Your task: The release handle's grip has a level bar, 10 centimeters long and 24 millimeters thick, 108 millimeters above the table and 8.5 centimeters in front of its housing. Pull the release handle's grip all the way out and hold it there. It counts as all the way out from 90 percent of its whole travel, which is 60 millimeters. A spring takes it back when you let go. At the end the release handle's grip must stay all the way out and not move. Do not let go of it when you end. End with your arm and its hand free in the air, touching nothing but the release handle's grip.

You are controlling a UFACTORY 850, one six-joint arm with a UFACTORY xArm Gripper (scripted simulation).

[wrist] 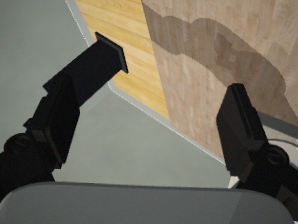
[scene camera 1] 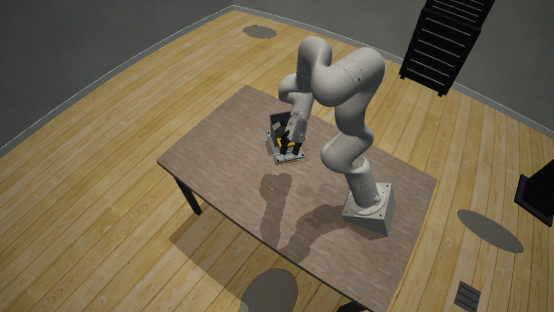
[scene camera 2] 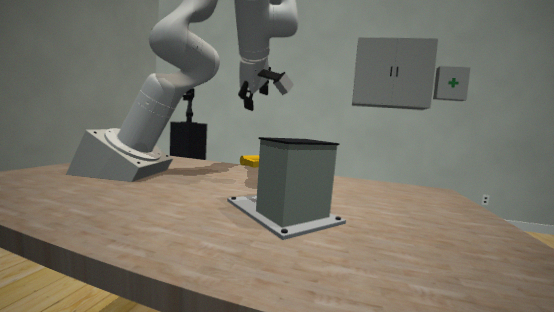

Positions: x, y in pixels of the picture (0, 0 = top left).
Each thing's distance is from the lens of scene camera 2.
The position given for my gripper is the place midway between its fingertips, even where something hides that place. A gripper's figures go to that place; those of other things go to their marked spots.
my gripper (scene camera 2: 256, 101): 0.84 m
grey baseplate (scene camera 2: 247, 204): 0.61 m
